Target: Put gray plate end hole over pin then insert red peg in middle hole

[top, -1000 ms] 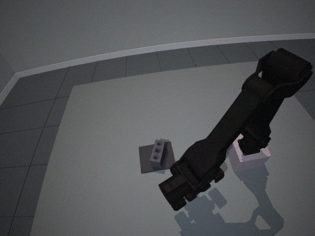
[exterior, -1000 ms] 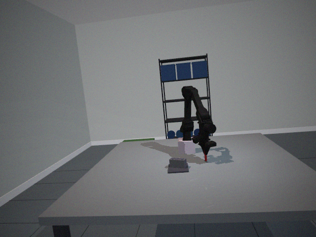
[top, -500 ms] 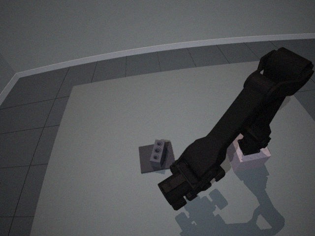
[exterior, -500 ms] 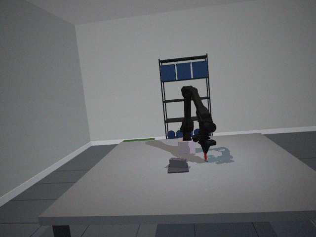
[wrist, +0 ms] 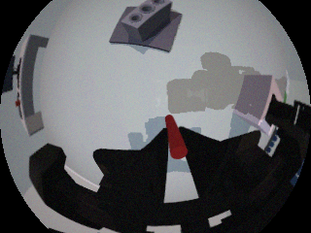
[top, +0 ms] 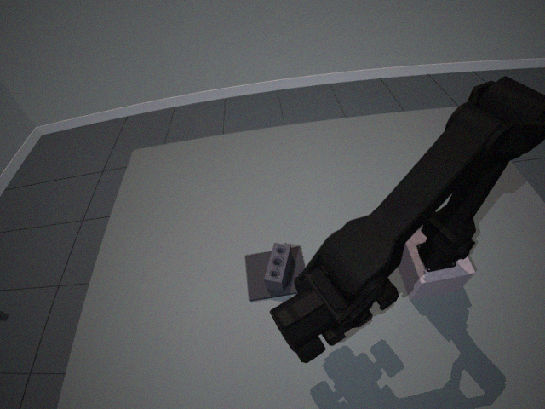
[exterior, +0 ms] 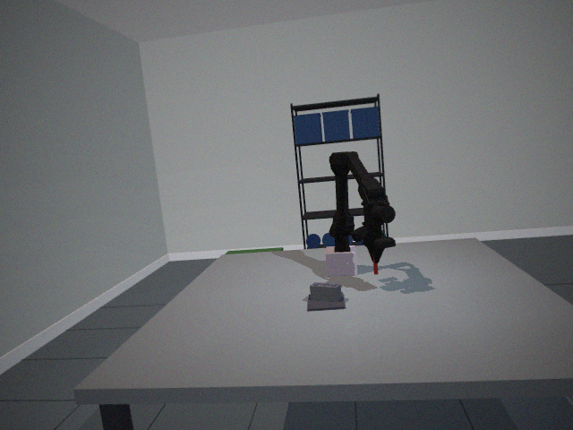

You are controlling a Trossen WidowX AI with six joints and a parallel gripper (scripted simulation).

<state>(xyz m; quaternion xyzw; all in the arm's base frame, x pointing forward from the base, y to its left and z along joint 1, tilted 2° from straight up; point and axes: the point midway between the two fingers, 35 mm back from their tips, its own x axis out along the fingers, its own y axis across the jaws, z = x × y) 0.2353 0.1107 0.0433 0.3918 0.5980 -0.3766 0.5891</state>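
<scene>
The gray plate is 18 cm to the right of my gripper tip, 10 cm ahead of it and 5 cm below it. From my gripper tip the other things lie so: red peg: right at my gripper tip; dark square base: 16 cm to the right, 11 cm ahead, 9 cm below.
</scene>
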